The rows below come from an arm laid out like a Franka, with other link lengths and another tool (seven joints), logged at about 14 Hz.
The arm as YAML. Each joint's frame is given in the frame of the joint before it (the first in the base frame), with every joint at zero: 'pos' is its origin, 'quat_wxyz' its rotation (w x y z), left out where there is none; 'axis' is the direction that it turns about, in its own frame. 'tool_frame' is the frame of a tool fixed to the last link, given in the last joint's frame.
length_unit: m
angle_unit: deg
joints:
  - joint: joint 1
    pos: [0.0, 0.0, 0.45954]
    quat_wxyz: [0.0, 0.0, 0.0, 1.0]
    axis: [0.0, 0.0, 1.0]
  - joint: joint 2
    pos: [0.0, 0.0, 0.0]
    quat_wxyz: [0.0, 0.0, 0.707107, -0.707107]
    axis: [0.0, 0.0, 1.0]
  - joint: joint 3
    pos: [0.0, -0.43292, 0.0]
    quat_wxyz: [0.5, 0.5, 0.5, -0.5]
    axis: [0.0, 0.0, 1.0]
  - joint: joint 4
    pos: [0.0, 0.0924, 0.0]
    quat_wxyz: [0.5, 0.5, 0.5, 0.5]
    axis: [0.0, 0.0, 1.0]
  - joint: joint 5
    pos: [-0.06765, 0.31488, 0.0]
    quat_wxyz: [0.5, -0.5, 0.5, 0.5]
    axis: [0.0, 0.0, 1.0]
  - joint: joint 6
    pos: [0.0, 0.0, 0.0]
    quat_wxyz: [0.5, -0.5, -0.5, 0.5]
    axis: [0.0, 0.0, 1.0]
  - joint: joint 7
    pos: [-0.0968, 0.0, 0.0]
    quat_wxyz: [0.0, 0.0, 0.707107, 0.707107]
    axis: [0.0, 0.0, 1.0]
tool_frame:
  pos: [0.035, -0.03, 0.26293]
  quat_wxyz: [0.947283, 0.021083, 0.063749, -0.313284]
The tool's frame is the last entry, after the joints.
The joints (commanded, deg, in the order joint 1, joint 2, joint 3, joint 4, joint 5, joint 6, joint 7), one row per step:
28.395, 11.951, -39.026, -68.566, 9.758, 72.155, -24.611
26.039, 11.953, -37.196, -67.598, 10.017, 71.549, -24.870
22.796, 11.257, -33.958, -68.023, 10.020, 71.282, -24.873
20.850, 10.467, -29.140, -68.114, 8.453, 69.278, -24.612
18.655, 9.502, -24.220, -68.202, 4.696, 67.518, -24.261
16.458, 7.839, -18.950, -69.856, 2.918, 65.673, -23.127
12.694, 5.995, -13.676, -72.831, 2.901, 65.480, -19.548
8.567, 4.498, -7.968, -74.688, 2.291, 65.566, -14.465
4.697, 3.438, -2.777, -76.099, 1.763, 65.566, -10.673
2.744, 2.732, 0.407, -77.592, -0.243, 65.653, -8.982
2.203, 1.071, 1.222, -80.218, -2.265, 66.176, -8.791
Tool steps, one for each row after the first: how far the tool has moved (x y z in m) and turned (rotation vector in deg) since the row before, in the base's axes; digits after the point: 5 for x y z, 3 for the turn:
0.00048, -0.00481, 0.00414, 0.525, -0.222, -0.105
-0.00395, -0.00480, 0.00067, 1.000, 0.314, -0.103
-0.01350, 0.01464, -0.00077, -0.141, 1.911, 2.293
-0.01408, 0.00120, 0.00023, -2.402, 1.591, 1.519
-0.02103, 0.01189, -0.00098, -0.474, 2.259, 1.424
-0.01512, 0.00581, -0.00408, 0.381, 1.608, -2.126
-0.00903, 0.00407, -0.00033, -0.981, 0.521, -3.539
-0.00740, 0.00408, -0.00089, -0.976, 0.464, -2.480
-0.00656, -0.00213, -0.00489, -2.237, 0.623, -0.766
-0.01208, -0.00893, -0.00341, -2.065, 0.320, -0.222

